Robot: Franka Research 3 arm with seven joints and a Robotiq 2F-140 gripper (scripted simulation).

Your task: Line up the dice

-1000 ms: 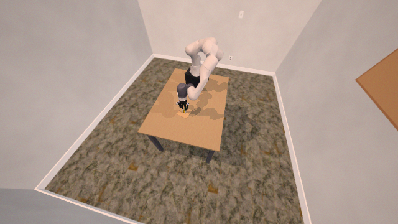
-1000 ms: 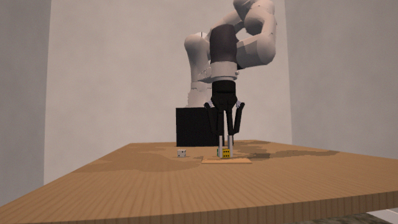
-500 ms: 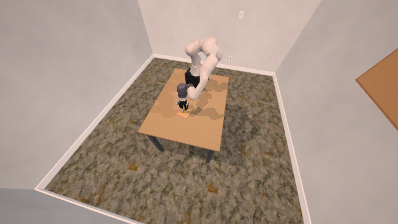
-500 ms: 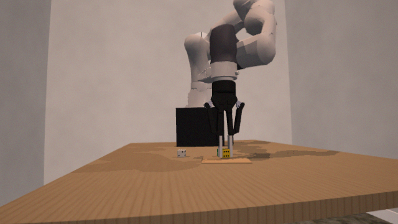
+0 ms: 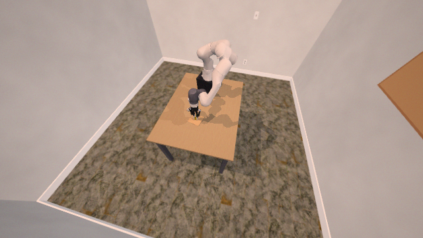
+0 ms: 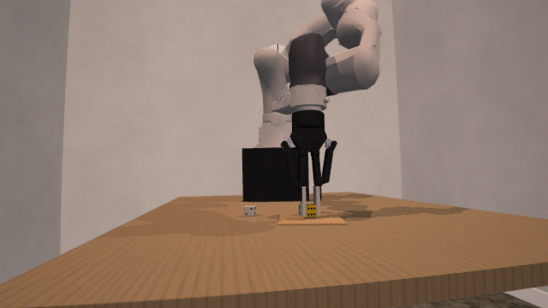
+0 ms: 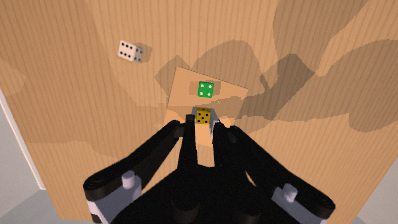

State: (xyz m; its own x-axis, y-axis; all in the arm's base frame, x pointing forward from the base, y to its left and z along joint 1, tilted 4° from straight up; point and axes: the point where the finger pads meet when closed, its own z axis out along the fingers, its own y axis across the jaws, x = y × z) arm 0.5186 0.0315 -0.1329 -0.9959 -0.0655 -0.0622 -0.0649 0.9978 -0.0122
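Right now the yellow die is 2 cm below my hand. The rest, counted from my hand: tan mat: 4 cm below; white die: 9 cm behind, 14 cm to the right, 3 cm below; green die: 5 cm behind, 3 cm below.
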